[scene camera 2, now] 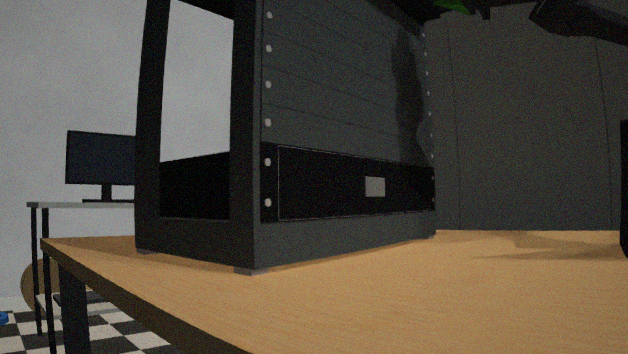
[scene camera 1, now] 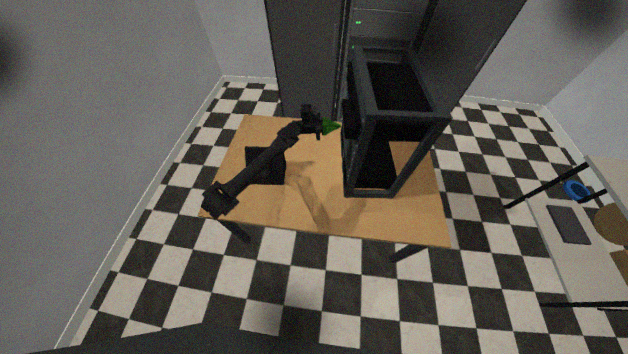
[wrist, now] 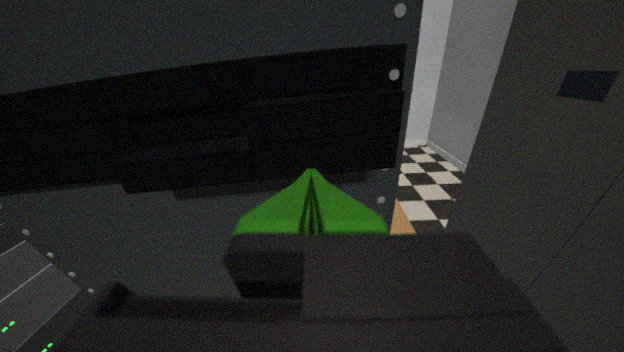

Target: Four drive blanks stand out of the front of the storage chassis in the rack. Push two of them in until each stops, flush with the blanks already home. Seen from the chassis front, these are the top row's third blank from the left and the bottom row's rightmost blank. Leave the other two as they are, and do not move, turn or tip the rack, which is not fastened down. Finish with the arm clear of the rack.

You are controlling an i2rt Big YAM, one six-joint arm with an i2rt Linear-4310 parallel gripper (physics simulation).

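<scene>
The rack stands upright on the table. In the wrist view the black storage chassis crosses the rack front. A lighter upper edge and a stepped lower outline mark a blank left of centre that stands out. Another edge shows farther right; the blanks are too dark to count or to tell which are flush. My gripper is shut and empty, its green fingers pointing at the rack front. The tips overlap the chassis's lower edge in the wrist view; contact cannot be told. The fingers also show at the top of scene camera 2.
Below the chassis are grey panels and a lower black unit with a pale label. A tall grey cabinet with green lights beside it stands behind the table. A side desk is at the right. The arm reaches over the table from the left.
</scene>
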